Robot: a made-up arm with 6 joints.
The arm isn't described. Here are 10 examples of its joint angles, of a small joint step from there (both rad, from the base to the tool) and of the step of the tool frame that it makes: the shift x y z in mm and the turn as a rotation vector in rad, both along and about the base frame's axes.
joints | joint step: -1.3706 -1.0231 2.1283 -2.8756 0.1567 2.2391 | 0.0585 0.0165 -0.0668 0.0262 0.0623 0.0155
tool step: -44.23 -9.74 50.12 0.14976 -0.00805 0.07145
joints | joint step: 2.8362 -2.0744 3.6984 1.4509 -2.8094 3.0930 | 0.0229 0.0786 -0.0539 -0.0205 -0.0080 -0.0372
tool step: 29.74 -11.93 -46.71 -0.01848 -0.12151 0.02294
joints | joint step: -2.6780 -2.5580 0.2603 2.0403 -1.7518 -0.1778 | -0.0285 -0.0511 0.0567 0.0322 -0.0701 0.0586
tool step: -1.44 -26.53 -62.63 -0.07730 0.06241 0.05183
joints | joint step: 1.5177 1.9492 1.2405 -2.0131 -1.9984 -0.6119 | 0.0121 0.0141 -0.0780 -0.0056 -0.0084 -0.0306
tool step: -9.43 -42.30 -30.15 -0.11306 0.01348 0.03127
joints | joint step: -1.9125 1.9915 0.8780 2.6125 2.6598 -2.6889 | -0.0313 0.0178 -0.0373 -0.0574 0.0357 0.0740
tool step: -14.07 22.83 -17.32 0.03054 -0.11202 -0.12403
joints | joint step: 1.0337 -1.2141 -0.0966 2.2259 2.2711 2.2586 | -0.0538 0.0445 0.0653 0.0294 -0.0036 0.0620
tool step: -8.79 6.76 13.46 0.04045 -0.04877 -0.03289
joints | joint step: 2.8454 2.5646 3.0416 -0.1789 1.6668 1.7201 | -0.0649 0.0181 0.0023 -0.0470 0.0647 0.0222
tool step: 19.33 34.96 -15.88 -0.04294 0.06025 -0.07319
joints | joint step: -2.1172 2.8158 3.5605 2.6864 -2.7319 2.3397 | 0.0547 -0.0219 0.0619 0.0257 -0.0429 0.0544
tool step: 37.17 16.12 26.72 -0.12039 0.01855 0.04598
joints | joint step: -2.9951 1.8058 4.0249 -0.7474 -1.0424 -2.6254 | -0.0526 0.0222 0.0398 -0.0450 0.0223 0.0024
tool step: 11.57 -0.64 -7.72 0.01130 0.03666 -0.00936
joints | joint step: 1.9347 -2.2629 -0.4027 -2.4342 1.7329 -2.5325 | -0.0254 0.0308 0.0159 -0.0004 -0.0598 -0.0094
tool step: -8.41 1.96 7.80 0.04480 -0.01583 -0.03504
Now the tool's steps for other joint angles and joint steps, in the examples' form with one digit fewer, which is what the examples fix.
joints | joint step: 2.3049 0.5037 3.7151 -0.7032 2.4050 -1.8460 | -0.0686 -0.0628 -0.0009 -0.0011 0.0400 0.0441
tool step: -3.9 -36.8 -23.8 0.0814 0.0176 -0.0243
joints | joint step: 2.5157 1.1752 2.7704 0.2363 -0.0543 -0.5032 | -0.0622 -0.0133 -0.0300 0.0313 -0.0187 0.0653
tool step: 12.1 6.9 4.2 -0.0236 -0.0271 -0.1586
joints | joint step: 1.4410 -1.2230 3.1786 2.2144 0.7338 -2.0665 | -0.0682 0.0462 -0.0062 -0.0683 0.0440 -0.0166
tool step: -16.8 -9.4 14.0 -0.0856 0.0155 -0.1538
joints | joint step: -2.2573 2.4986 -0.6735 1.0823 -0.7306 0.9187 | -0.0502 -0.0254 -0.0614 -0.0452 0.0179 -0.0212
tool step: 9.4 -7.1 26.2 0.0515 0.0367 -0.0560
